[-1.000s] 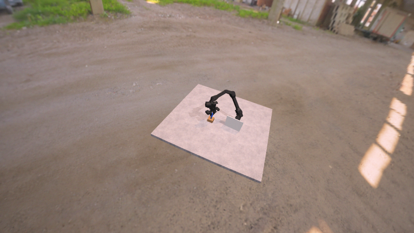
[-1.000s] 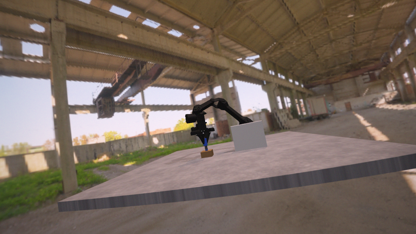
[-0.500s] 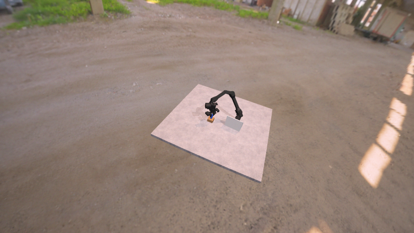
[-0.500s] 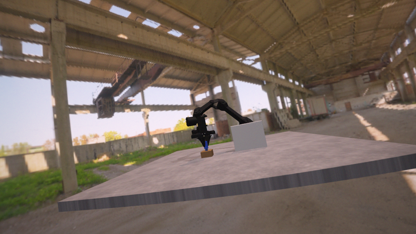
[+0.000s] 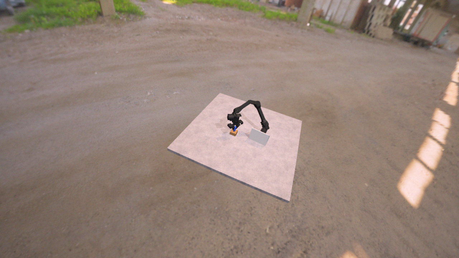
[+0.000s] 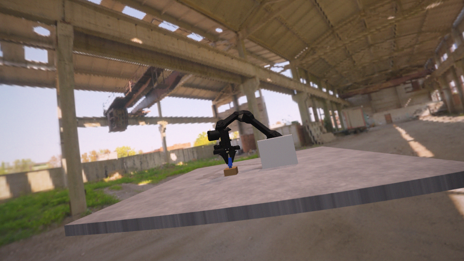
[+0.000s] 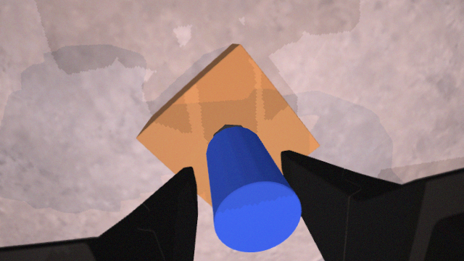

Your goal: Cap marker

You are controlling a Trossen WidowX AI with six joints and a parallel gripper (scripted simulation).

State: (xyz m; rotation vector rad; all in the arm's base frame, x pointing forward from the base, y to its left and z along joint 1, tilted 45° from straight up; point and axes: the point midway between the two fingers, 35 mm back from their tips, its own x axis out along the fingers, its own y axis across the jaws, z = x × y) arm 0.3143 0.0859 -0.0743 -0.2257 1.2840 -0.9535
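Right now my gripper tip is 1 cm below the blue cap. The rest, counted from my gripper tip: holder block: 5 cm below.
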